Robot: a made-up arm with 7 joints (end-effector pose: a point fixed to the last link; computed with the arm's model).
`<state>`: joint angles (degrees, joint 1 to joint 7).
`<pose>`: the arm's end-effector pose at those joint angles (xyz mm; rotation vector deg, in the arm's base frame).
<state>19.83 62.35 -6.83 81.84 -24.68 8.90 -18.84</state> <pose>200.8 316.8 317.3 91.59 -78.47 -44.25</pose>
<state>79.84 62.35 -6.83 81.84 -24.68 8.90 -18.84</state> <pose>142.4 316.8 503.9 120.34 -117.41 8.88</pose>
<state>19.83 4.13 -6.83 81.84 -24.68 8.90 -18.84</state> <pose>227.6 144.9 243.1 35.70 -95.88 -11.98</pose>
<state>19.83 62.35 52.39 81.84 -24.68 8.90 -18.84</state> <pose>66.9 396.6 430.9 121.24 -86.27 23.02</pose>
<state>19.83 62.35 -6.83 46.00 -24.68 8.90 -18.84</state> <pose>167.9 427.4 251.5 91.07 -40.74 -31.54</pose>
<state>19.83 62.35 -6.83 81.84 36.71 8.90 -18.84</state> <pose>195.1 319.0 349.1 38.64 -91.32 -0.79</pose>
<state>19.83 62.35 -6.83 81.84 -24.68 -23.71 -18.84</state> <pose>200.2 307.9 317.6 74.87 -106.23 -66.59</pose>
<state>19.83 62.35 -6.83 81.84 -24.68 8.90 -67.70</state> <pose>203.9 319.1 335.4 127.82 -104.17 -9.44</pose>
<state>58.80 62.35 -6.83 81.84 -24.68 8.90 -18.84</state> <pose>185.2 316.8 446.8 111.93 -104.80 -12.36</pose>
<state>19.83 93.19 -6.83 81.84 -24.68 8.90 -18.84</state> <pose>168.1 353.5 408.2 119.02 -60.45 -60.85</pose>
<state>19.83 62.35 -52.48 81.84 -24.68 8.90 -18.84</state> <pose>180.6 253.3 181.2 58.05 -62.05 -85.11</pose>
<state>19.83 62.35 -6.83 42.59 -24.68 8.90 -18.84</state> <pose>160.8 436.1 245.3 90.69 -37.23 -30.29</pose>
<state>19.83 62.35 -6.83 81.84 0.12 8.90 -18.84</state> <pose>198.8 313.4 330.3 70.77 -86.24 -26.33</pose>
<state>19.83 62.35 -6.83 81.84 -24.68 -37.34 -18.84</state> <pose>198.5 304.5 317.5 65.50 -117.05 -75.69</pose>
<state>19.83 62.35 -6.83 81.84 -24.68 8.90 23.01</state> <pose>188.0 313.2 308.5 57.82 -53.16 -63.43</pose>
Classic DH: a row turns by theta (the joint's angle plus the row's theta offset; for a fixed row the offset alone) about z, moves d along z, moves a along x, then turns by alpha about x. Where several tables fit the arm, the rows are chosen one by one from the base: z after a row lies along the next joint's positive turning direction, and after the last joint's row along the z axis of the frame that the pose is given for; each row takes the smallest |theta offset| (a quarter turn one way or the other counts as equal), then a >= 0, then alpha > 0; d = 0 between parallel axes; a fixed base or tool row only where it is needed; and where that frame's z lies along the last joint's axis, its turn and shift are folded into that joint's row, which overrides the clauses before.
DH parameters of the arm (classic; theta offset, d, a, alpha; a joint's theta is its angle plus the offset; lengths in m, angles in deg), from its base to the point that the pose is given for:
base (fixed): 0 0.36 0.01 90
joint 1: 90 -0.16 0.01 90
joint 2: 90 -0.03 0.02 90
joint 3: -90 -0.17 0.02 -90
joint 4: 0 -0.04 0.01 90
joint 5: 0 -0.2 -0.03 90
joint 6: 90 0 0 90
joint 7: -87.29 0.0001 0.0195 -89.28
tool (fixed): 89.89 -0.0109 0 0

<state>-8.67 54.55 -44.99 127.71 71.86 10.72 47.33</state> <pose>99.5 155.3 285.4 -106.55 -34.52 -35.43</pose>
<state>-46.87 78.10 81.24 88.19 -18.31 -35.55 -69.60</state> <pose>105.4 339.6 487.9 -99.88 123.35 20.21</pose>
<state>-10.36 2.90 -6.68 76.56 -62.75 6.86 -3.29</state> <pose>118.6 136.2 112.2 37.47 -56.07 -59.88</pose>
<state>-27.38 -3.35 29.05 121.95 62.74 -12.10 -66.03</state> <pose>60.2 279.7 282.8 18.70 -61.59 111.29</pose>
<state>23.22 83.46 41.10 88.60 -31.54 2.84 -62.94</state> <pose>59.5 334.9 514.6 -125.05 77.14 -18.42</pose>
